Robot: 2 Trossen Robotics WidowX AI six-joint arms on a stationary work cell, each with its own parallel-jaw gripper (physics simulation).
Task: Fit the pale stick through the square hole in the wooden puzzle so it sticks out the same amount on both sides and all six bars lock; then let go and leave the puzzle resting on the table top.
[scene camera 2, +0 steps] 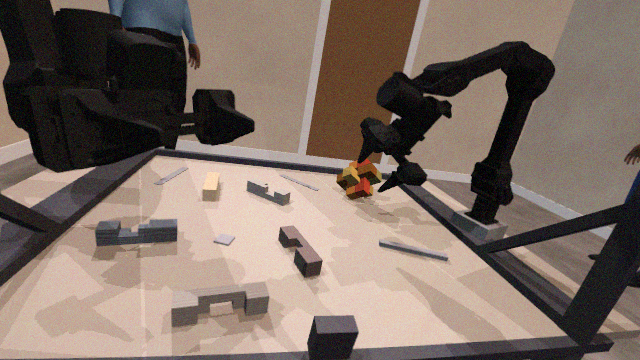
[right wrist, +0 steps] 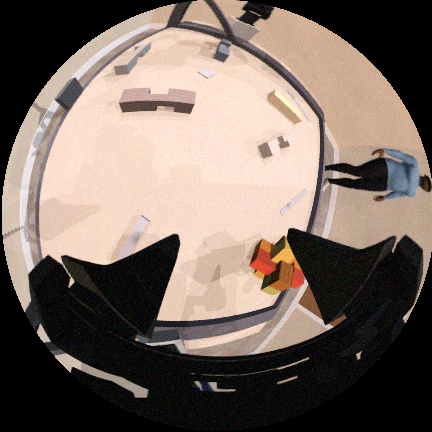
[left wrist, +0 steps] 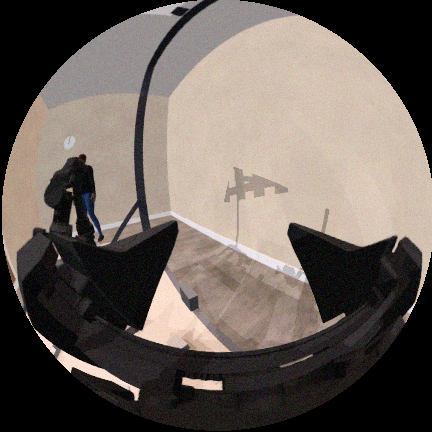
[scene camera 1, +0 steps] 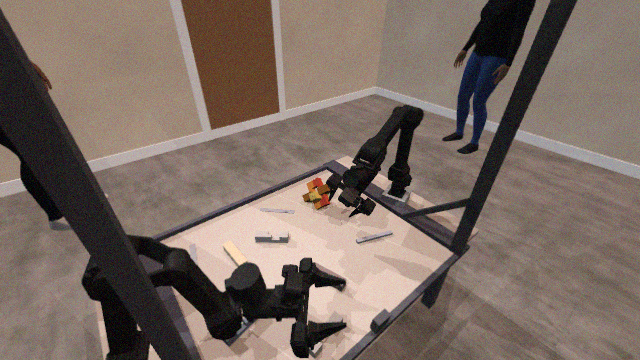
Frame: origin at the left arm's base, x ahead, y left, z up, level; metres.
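Where they show: left gripper, fingertip midpoint: (scene camera 2: 215, 131) (left wrist: 234, 227) (scene camera 1: 345, 301); right gripper, fingertip midpoint: (scene camera 2: 368, 176) (right wrist: 234, 236) (scene camera 1: 339, 209); right arm's base at its link origin: (scene camera 2: 480, 218) (scene camera 1: 396, 192).
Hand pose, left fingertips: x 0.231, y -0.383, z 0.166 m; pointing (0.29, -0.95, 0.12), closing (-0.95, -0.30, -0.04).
After its pixels a point has its place.
The pale stick (scene camera 1: 235, 253) {x 0.419, y 0.049, z -0.068 m} (scene camera 2: 211, 186) {x 0.407, y 0.018, z -0.068 m} (right wrist: 285, 106) {x 0.431, y 0.038, z -0.074 m} lies flat on the table, apart from the puzzle. The wooden puzzle (scene camera 1: 316, 194) {x 0.758, y -0.125, z -0.008 m} (scene camera 2: 359, 179) {x 0.778, y -0.138, z -0.030 m} (right wrist: 276, 265), a cluster of crossed red, orange and yellow bars, rests on the table near its far edge. Its square hole is too small to make out. My right gripper (scene camera 1: 341, 206) {x 0.658, y -0.249, z 0.031 m} (right wrist: 234, 236) {x 0.658, y -0.249, z 0.031 m} is open and empty, pointing down close beside and above the puzzle; one finger partly covers the puzzle in the right wrist view. My left gripper (scene camera 1: 344, 305) {x 0.231, y -0.383, z 0.166 m} (left wrist: 234, 227) {x 0.231, y -0.383, z 0.166 m} is open and empty, raised over the near part of the table, far from both.
Notched bars lie around: a blue-grey one (scene camera 2: 136, 233) {x 0.220, y -0.107, z -0.083 m}, a grey one (scene camera 2: 220, 300) {x 0.274, y -0.328, z -0.079 m}, a brown one (scene camera 2: 301, 251) {x 0.435, y -0.302, z -0.068 m} (right wrist: 157, 101) {x 0.466, y -0.278, z -0.071 m} and a small grey one (scene camera 2: 268, 192) {x 0.541, y -0.033, z -0.082 m}. Thin strips (scene camera 2: 413, 250) {x 0.683, y -0.392, z -0.090 m} (scene camera 2: 299, 182) {x 0.700, y 0.031, z -0.097 m} and a small flat tile (scene camera 2: 224, 239) {x 0.354, y -0.171, z -0.095 m} lie between them. A dark block (scene camera 2: 333, 336) {x 0.342, y -0.472, z -0.049 m} stands at the edge.
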